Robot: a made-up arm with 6 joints. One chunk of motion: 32 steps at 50 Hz.
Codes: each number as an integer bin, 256 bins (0 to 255) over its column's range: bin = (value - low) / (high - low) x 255, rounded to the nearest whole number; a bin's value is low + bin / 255 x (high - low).
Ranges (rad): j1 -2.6..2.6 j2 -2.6..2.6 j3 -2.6..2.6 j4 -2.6..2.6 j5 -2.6..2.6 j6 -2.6..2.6
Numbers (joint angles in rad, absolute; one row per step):
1: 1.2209 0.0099 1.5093 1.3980 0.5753 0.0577
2: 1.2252 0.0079 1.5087 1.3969 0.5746 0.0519
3: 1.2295 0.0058 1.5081 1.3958 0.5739 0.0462
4: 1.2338 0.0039 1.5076 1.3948 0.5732 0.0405
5: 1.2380 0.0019 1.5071 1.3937 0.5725 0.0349
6: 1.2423 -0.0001 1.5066 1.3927 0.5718 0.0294
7: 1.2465 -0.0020 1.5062 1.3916 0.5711 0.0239
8: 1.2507 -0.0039 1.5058 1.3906 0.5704 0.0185
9: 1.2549 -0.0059 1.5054 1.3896 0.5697 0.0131
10: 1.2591 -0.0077 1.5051 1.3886 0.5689 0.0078
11: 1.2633 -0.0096 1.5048 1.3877 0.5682 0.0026
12: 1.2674 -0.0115 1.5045 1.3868 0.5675 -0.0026
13: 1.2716 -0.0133 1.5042 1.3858 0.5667 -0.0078
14: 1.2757 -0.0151 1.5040 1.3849 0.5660 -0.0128
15: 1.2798 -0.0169 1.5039 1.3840 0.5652 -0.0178
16: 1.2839 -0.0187 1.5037 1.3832 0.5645 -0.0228
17: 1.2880 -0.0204 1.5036 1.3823 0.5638 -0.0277
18: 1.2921 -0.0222 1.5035 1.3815 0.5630 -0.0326
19: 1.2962 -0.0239 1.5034 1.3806 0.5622 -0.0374
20: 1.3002 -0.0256 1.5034 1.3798 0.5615 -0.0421
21: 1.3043 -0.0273 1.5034 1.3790 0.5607 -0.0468
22: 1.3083 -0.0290 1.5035 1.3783 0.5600 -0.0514
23: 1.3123 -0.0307 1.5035 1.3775 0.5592 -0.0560
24: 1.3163 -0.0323 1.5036 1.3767 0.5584 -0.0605
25: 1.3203 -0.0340 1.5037 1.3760 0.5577 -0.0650
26: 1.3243 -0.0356 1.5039 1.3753 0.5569 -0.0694
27: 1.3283 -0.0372 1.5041 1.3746 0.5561 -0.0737
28: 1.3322 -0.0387 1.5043 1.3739 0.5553 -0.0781
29: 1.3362 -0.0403 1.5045 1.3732 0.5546 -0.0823
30: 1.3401 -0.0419 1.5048 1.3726 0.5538 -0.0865
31: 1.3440 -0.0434 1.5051 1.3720 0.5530 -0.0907
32: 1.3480 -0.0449 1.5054 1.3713 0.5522 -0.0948
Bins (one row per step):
1: 187 128 202 196 156 130
2: 188 128 201 196 156 130
3: 188 128 201 196 156 130
4: 188 128 201 196 156 129
5: 188 128 201 196 156 129
6: 188 127 201 196 156 129
7: 189 127 201 196 156 129
8: 189 127 201 196 155 128
9: 189 127 201 196 155 128
10: 189 127 201 196 155 128
11: 189 127 201 196 155 128
12: 190 127 201 196 155 127
13: 190 127 201 195 155 127
14: 190 127 201 195 155 127
15: 190 127 201 195 155 127
16: 190 127 201 195 155 126
17: 191 126 201 195 155 126
18: 191 126 201 195 155 126
19: 191 126 201 195 155 126
20: 191 126 201 195 155 125
21: 191 126 201 195 155 125
22: 192 126 201 195 155 125
23: 192 126 201 195 155 125
24: 192 126 201 195 155 125
25: 192 126 201 195 155 124
26: 192 126 201 195 155 124
27: 193 126 201 195 155 124
28: 193 126 201 195 155 124
29: 193 126 201 195 155 123
30: 193 125 201 195 155 123
31: 193 125 201 195 155 123
32: 194 125 201 195 155 123

